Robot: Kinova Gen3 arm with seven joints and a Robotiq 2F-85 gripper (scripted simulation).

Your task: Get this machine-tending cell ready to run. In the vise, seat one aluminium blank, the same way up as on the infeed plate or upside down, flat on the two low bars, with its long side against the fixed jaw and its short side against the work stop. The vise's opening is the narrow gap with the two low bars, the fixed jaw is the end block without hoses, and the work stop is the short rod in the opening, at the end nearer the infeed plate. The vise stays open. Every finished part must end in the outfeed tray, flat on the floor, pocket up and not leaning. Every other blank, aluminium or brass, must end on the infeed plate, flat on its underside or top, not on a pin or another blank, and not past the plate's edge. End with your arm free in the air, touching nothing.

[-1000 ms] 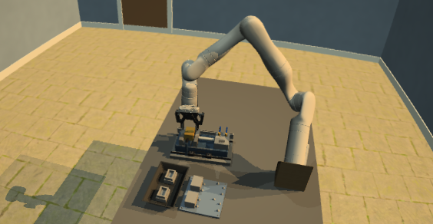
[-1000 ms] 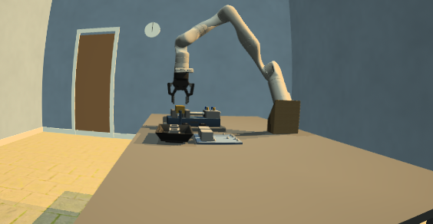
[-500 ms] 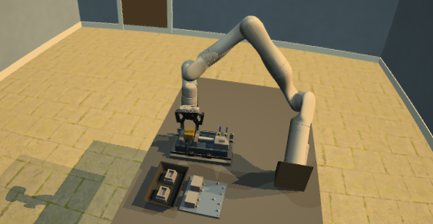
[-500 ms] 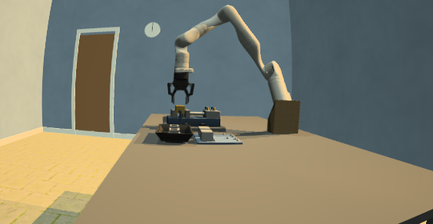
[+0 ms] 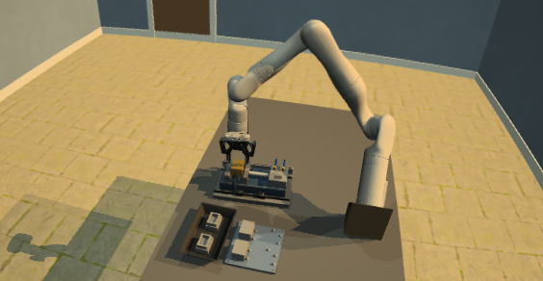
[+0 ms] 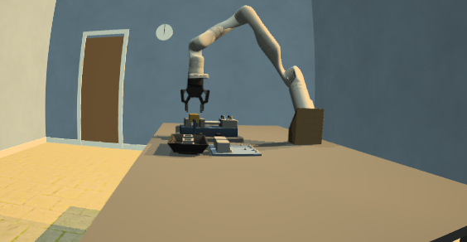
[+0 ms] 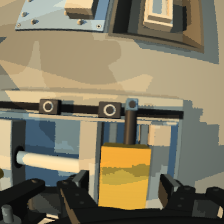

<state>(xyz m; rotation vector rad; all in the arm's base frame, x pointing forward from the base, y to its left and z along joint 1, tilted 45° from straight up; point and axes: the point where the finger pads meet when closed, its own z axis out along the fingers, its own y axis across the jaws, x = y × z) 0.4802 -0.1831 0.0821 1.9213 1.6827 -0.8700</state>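
The brass blank lies 4 cm below my hand. The rest, counted from my hand: vise: 10 cm below, 7 cm behind, 1 cm to the left.
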